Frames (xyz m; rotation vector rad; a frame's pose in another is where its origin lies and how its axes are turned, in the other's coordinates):
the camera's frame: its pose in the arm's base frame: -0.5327 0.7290 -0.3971 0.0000 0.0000 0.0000
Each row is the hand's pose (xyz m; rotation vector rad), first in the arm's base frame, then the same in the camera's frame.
Working: the arm's base frame: its pose in the camera's frame: 0.5327 -0.7290 0.3971 0.0000 0.0000 0.0000

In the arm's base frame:
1: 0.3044 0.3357 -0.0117 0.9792 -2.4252 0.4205
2: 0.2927 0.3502 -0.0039 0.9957 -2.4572 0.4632
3: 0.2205 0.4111 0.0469 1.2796 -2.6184 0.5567
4: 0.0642 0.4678 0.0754 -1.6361 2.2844 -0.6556
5: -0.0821 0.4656 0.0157 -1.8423 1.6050 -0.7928
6: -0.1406 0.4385 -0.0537 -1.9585 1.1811 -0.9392
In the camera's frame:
1: 0.8371 -0.3933 0.3854 0.9792 -2.4252 0.4205
2: 0.8254 -0.3788 0.3932 0.9957 -2.4572 0.4632
3: 0.7532 -0.3179 0.4440 1.2796 -2.6184 0.5567
4: 0.5969 -0.2612 0.4725 -1.6361 2.2844 -0.6556
5: 0.4506 -0.2634 0.4128 -1.8423 1.6050 -0.7928
6: 0.3921 -0.2905 0.3434 -1.9585 1.1811 -0.9392

